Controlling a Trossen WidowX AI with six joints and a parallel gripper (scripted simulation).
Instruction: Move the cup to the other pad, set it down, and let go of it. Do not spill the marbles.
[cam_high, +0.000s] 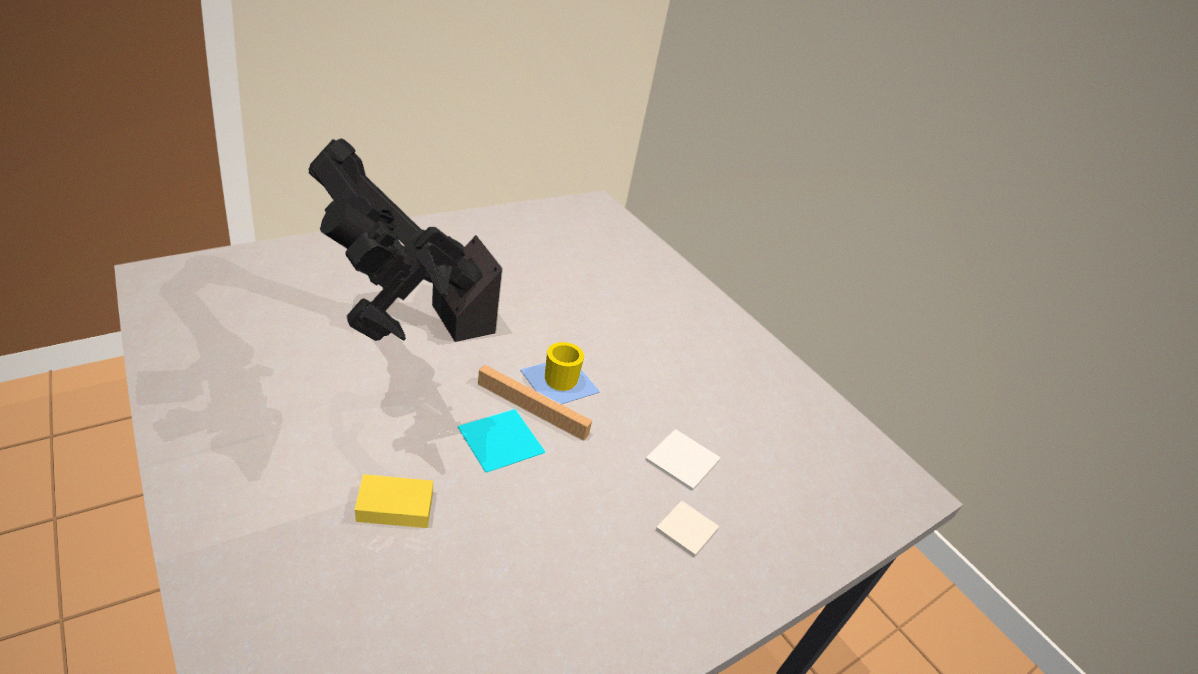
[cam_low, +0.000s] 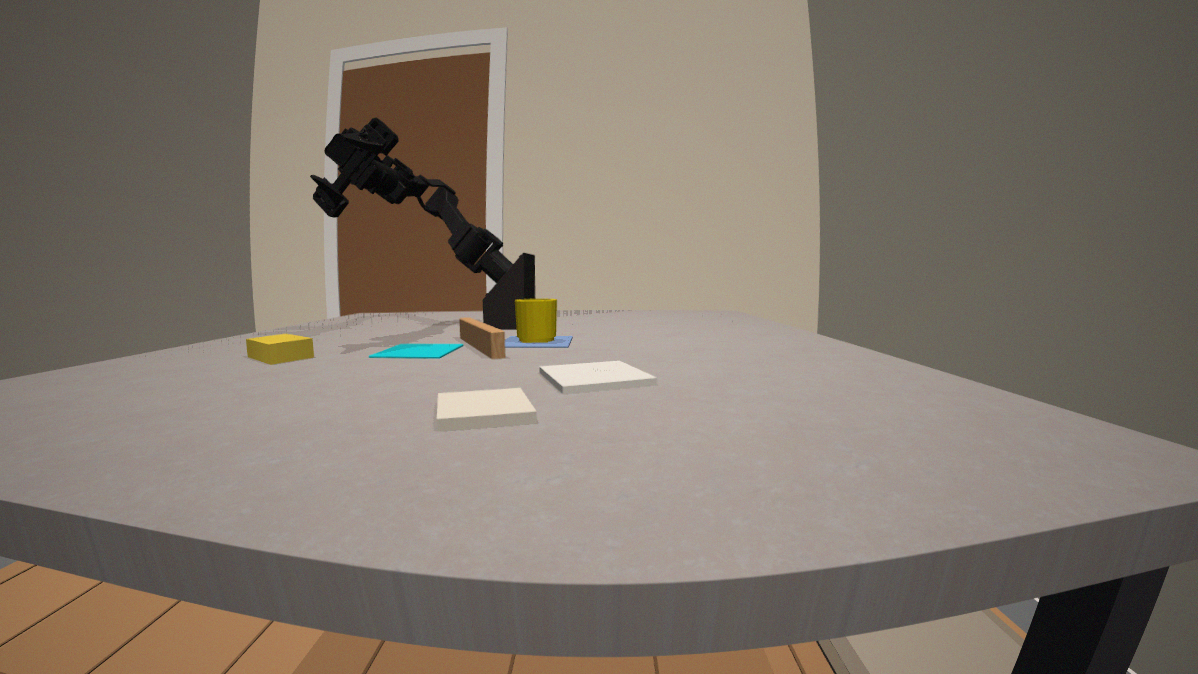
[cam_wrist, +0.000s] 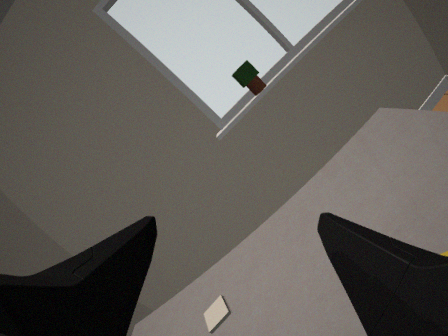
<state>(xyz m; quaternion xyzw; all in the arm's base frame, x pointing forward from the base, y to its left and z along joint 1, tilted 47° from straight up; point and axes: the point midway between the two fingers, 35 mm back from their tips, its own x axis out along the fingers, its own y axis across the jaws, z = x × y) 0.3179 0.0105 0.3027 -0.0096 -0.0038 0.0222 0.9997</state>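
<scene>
Right now my gripper tip is 320 mm to the right of the yellow cup, 280 mm above it and 120 mm past it. The rest, counted from my gripper tip: blue pad 320 mm to the left, 320 mm below, 120 mm behind; then cyan pad 320 mm below, 150 mm to the left, 20 mm behind; then wooden bar 310 mm below, 240 mm to the left, 70 mm behind.
</scene>
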